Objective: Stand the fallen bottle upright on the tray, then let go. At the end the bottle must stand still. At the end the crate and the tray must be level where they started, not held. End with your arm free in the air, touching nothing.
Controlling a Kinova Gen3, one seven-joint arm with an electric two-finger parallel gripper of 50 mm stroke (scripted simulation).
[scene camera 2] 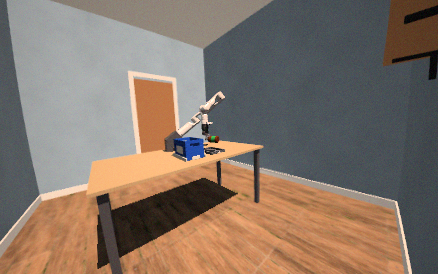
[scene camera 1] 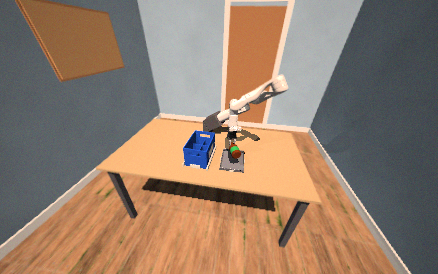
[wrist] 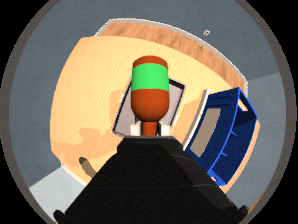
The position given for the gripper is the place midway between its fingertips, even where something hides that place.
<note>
In view: the gripper (wrist: 149, 125), a bottle (wrist: 150, 78), a grey tray (wrist: 124, 118) and a blue crate (scene camera 1: 204, 146).
The blue crate shows as well in the wrist view (wrist: 222, 115).
</note>
